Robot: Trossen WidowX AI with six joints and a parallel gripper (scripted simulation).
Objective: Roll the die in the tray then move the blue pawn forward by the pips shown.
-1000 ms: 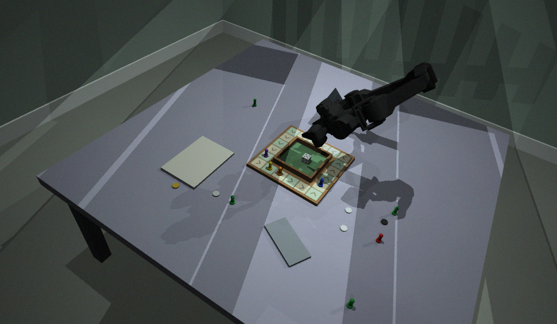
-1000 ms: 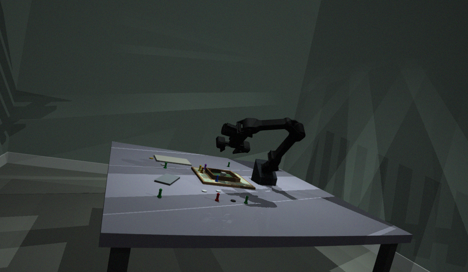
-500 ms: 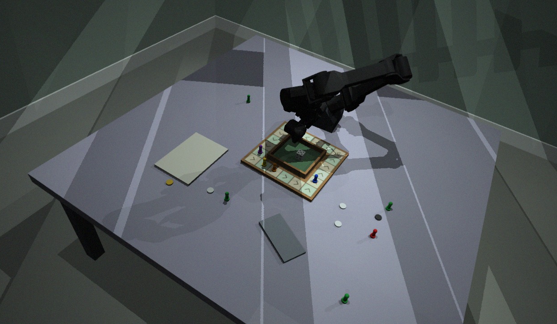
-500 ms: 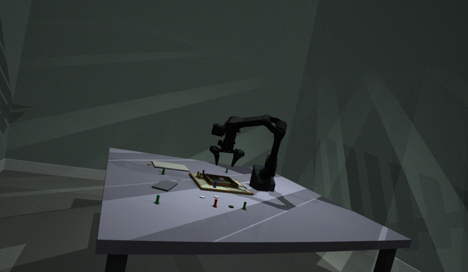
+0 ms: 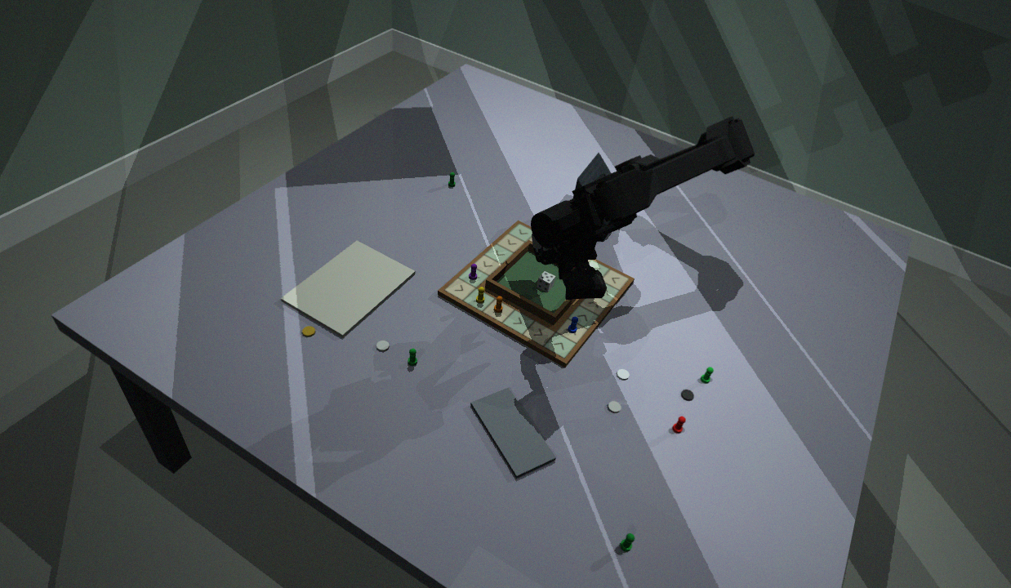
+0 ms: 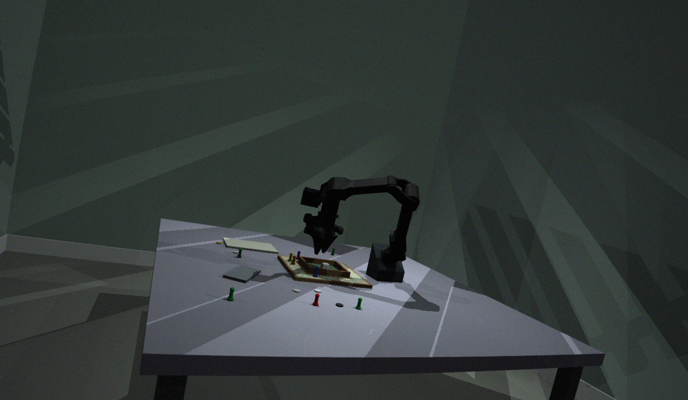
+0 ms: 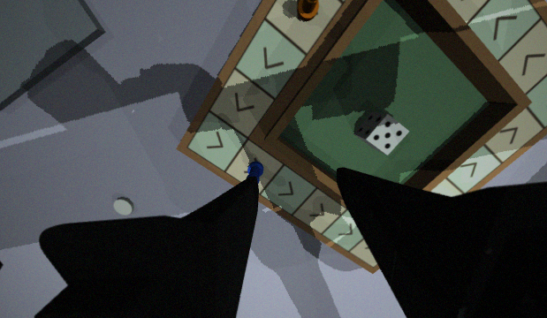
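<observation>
Now: gripper tip 6 cm above the blue pawn, 4 cm to the right of it and 1 cm short of it. Round my gripper tip: yellow pawn (14 cm to the right, 6 cm below, 6 cm ahead); orange pawn (10 cm to the right, 6 cm below, 6 cm ahead); white die (6 cm to the right, 6 cm below, 6 cm behind).
</observation>
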